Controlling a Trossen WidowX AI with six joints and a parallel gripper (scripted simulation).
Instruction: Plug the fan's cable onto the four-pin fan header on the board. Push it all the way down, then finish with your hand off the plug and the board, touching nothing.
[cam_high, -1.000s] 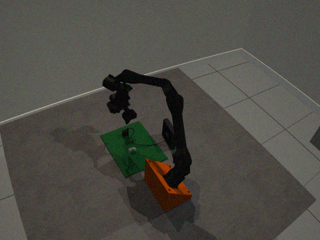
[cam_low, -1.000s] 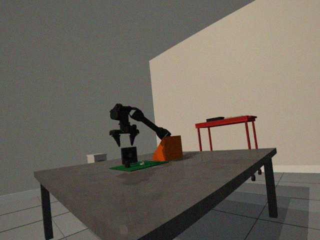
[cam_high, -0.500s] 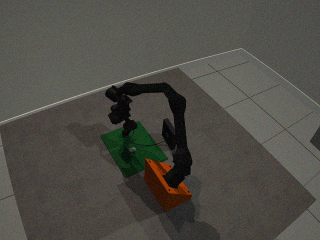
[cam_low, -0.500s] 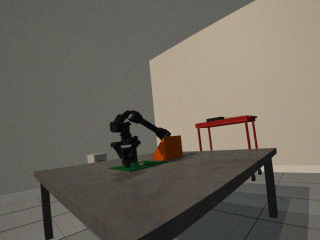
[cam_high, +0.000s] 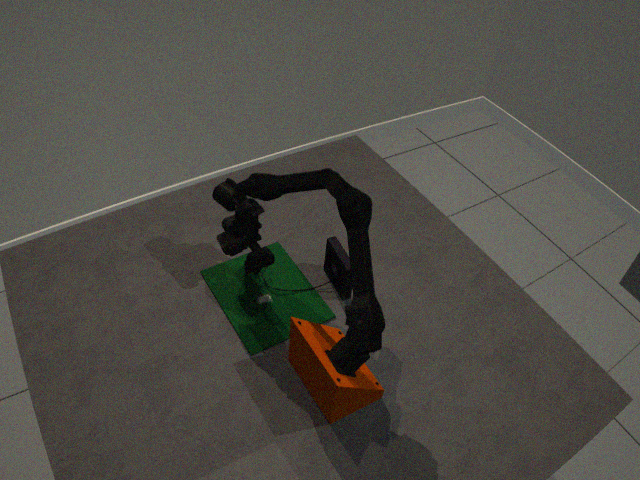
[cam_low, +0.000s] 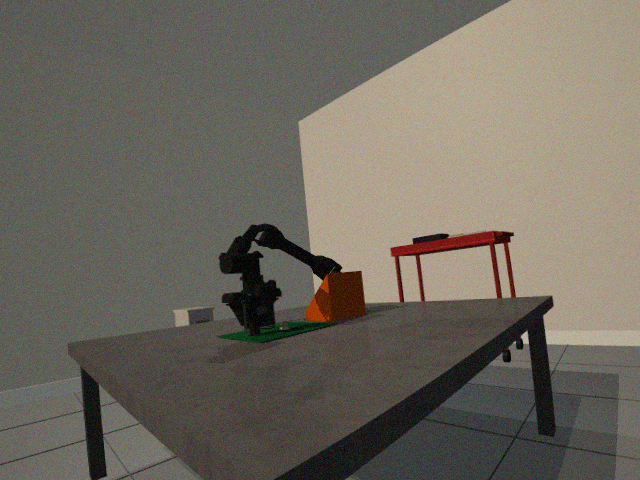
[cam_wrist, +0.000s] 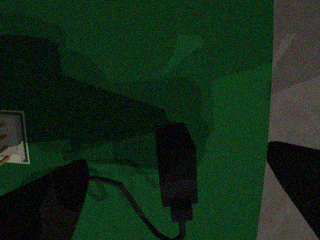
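Right now the black plug is 2 cm below my gripper tip and 1 cm to the right of it. Round my gripper tip: white-framed fan header 11 cm behind, 4 cm below, 1 cm to the right; green board 9 cm behind, 5 cm below, 2 cm to the right; black fan 20 cm to the right, 12 cm behind, 2 cm above.
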